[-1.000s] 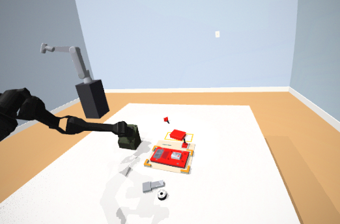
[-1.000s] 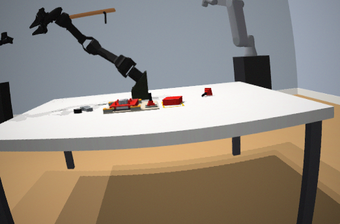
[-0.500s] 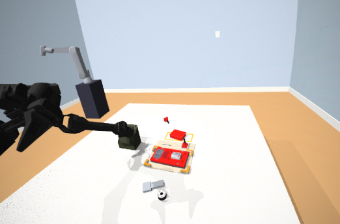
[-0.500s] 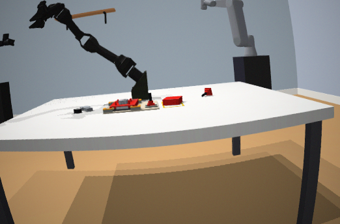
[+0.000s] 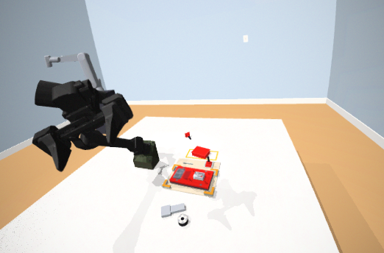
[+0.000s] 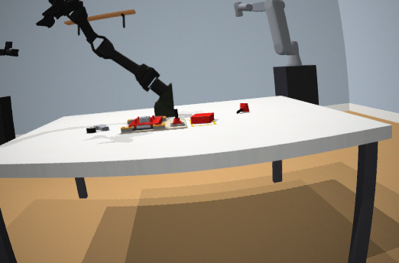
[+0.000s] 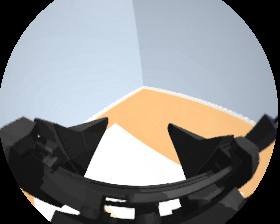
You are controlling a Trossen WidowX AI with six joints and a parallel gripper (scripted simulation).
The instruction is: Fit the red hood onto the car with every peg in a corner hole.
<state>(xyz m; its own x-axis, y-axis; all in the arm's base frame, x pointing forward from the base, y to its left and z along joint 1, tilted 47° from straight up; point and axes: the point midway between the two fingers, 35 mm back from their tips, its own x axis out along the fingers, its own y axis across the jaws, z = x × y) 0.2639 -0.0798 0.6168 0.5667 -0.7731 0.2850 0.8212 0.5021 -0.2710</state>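
Right now the red hood is 50 mm ahead of my gripper tip, 640 mm to the left of it and 460 mm below it. From my gripper tip the other things lie so: grey engine block (80 mm ahead, 430 mm to the left, 450 mm below); then small wheel (40 mm ahead, 210 mm to the left, 470 mm below).
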